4 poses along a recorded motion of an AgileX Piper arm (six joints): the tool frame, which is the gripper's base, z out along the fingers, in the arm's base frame.
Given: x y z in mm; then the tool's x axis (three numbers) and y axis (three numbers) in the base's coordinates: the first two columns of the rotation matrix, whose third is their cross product.
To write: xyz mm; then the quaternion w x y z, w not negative. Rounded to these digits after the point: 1 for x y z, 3 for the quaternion.
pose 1, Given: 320.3 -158.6 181.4 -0.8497 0.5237 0.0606 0.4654 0.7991 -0.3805
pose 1, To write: 320.3 -158.6 181.4 0.082 -0.262 -0.945 0.179
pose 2, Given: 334.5 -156.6 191.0 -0.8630 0.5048 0.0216 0.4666 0.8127 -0.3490
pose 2, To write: 334.5 -156.6 191.0 0.057 -0.256 -0.950 0.168
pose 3, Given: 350.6 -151.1 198.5 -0.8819 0.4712 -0.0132 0.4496 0.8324 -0.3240
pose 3, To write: 350.6 -151.1 198.5 0.034 -0.241 -0.957 0.161
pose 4, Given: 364.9 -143.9 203.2 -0.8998 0.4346 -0.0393 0.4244 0.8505 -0.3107
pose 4, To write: 364.9 -143.9 203.2 0.016 -0.223 -0.962 0.158
